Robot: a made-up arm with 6 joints. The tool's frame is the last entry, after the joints.
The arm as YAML. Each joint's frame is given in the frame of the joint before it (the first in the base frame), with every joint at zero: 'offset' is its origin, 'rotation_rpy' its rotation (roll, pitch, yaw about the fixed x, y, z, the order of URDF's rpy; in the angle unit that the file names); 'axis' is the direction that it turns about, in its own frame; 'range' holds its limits. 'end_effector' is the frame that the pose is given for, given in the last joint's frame.
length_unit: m
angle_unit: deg
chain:
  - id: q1
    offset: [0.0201, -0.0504, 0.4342]
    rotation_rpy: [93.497, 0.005, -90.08]
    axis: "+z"
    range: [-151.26, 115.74]
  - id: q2
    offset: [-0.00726, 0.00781, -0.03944]
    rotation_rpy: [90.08, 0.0, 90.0]
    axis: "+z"
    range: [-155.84, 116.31]
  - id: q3
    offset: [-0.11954, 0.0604, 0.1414]
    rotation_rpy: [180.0, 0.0, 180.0]
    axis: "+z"
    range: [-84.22, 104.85]
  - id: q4
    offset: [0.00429, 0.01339, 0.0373]
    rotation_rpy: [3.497, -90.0, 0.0]
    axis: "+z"
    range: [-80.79, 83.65]
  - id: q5
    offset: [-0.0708, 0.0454, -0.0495]
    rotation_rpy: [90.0, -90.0, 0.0]
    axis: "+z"
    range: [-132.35, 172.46]
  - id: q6
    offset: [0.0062, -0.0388, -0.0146]
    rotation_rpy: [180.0, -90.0, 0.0]
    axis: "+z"
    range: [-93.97, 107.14]
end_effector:
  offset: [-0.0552, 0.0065, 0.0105]
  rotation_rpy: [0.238, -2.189, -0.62]
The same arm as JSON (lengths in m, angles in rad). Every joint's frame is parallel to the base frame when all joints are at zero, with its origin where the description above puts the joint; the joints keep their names.
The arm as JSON. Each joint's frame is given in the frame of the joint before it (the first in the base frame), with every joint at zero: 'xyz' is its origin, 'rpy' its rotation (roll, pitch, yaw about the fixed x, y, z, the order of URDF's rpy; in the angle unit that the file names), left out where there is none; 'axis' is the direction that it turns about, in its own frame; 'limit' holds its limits. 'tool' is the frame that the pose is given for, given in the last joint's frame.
{
  "units": {
    "length": "m",
    "angle": "rad"
  },
  "joints": [
    {
      "name": "q1",
      "type": "revolute",
      "origin": {
        "xyz": [
          0.0201,
          -0.0504,
          0.4342
        ]
      },
      "axis": [
        -0.998137,
        0.0014,
        -0.061002
      ],
      "limit": {
        "lower": -2.64,
        "upper": 2.02
      }
    },
    {
      "name": "q2",
      "type": "revolute",
      "origin": {
        "xyz": [
          0.0389,
          0.0072,
          0.0102
        ]
      },
      "axis": "-y",
      "limit": {
        "lower": -2.7199,
        "upper": 2.03
      }
    },
    {
      "name": "q3",
      "type": "revolute",
      "origin": {
        "xyz": [
          -0.053,
          -0.1414,
          -0.123
        ]
      },
      "axis": "+y",
      "limit": {
        "lower": -1.4699,
        "upper": 1.83
      }
    },
    {
      "name": "q4",
      "type": "revolute",
      "origin": {
        "xyz": [
          -0.0131,
          0.0373,
          -0.0051
        ]
      },
      "axis": "+z",
      "limit": {
        "lower": -1.4101,
        "upper": 1.46
      }
    },
    {
      "name": "q5",
      "type": "revolute",
      "origin": {
        "xyz": [
          -0.0454,
          -0.0708,
          -0.0495
        ]
      },
      "axis": "+x",
      "limit": {
        "lower": -2.3099,
        "upper": 3.01
      }
    },
    {
      "name": "q6",
      "type": "revolute",
      "origin": {
        "xyz": [
          -0.0146,
          0.0388,
          0.0062
        ]
      },
      "axis": "+z",
      "limit": {
        "lower": -1.6401,
        "upper": 1.8699
      }
    }
  ],
  "tool": {
    "origin": {
      "xyz": [
        -0.0552,
        0.0065,
        0.0105
      ],
      "rpy": [
        0.0042,
        -0.0382,
        -0.0108
      ]
    }
  }
}

